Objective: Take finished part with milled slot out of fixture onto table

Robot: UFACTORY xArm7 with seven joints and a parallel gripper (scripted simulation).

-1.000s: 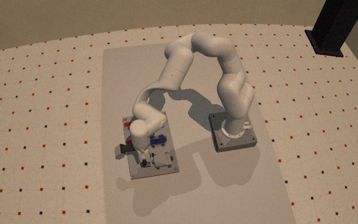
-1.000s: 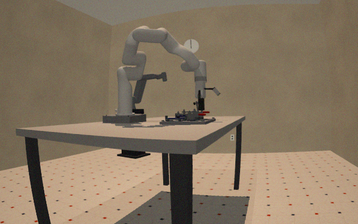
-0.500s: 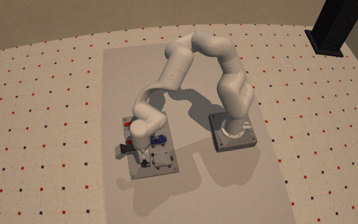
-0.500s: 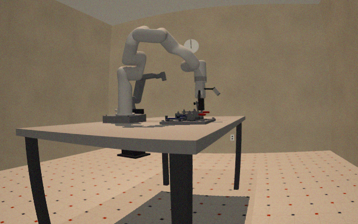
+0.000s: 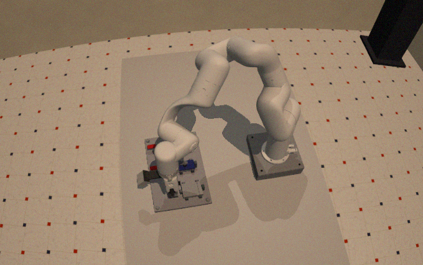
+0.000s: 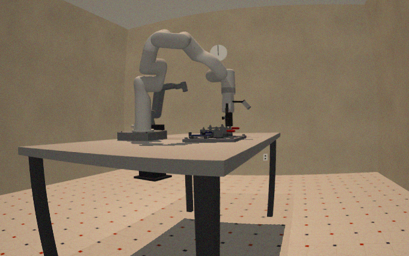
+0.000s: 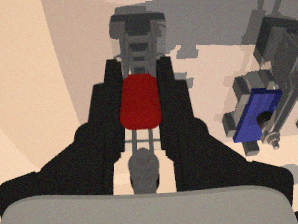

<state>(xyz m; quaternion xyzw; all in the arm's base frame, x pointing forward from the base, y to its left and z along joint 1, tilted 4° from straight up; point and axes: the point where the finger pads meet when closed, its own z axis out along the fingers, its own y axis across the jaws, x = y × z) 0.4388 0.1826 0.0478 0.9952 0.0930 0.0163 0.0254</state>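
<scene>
Right now the grey finished part is 90 mm behind my hand, 20 mm to the right of it and 60 mm below it. Round my hand: grey fixture plate (10 mm behind, 110 mm to the right, 80 mm below).
</scene>
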